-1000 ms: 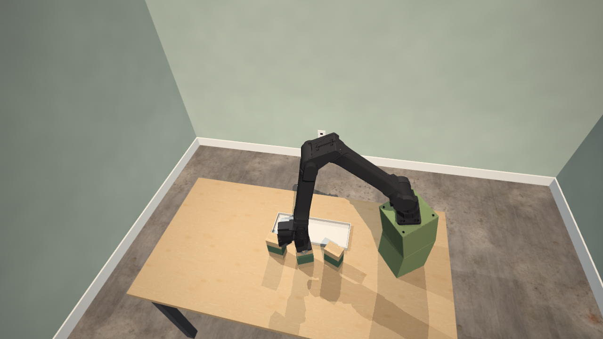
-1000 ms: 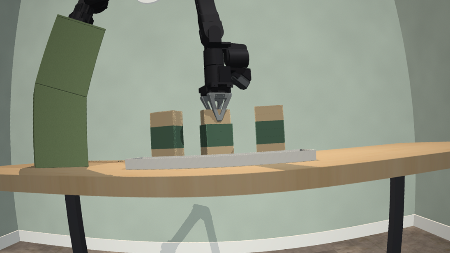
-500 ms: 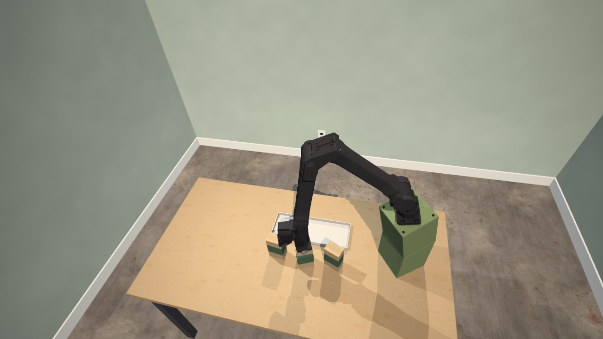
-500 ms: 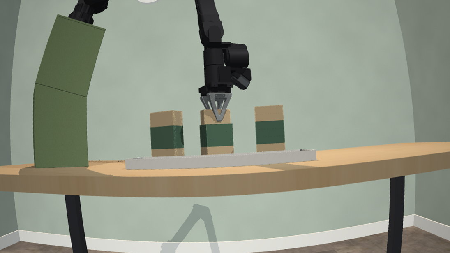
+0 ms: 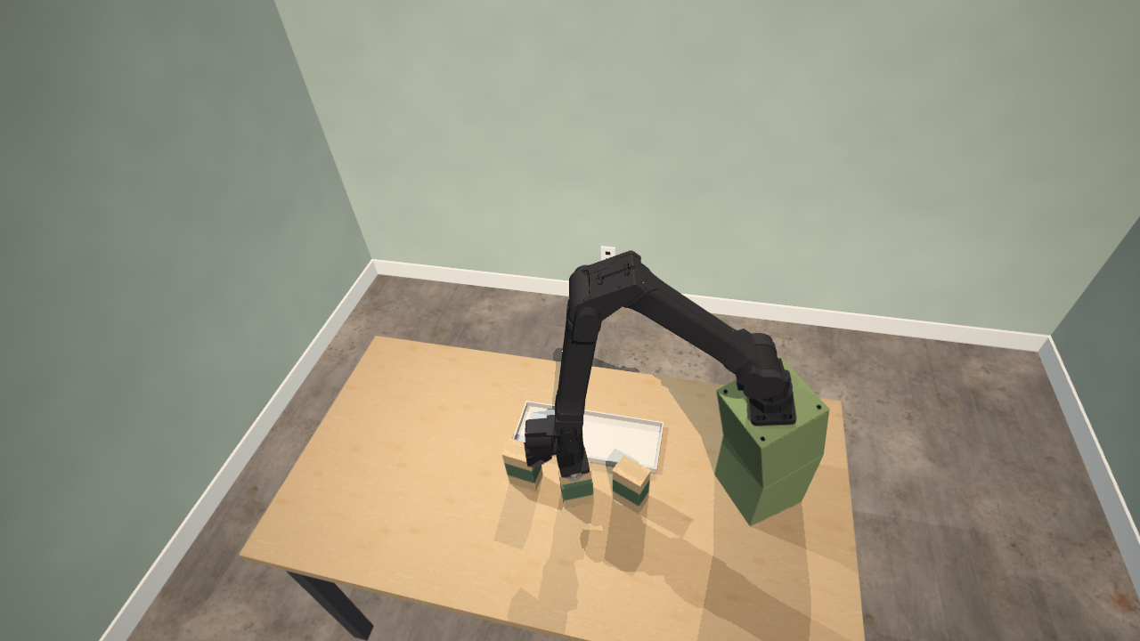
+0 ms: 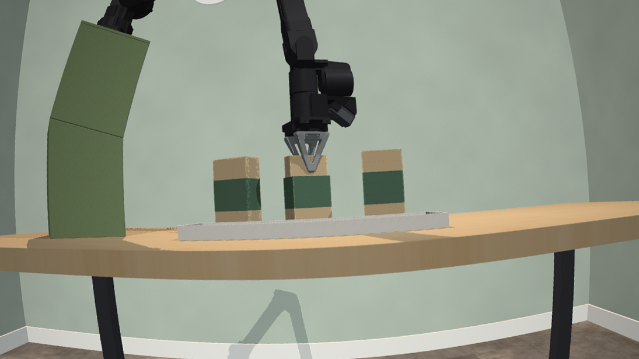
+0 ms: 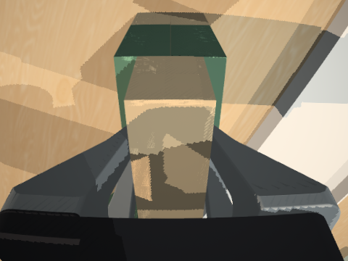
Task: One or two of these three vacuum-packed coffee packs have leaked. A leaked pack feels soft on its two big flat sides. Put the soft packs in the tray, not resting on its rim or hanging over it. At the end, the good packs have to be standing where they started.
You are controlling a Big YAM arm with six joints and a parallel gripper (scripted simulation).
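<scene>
Now: hand 1 cm past the white tray, 18 cm to the left of it and 11 cm above it.
</scene>
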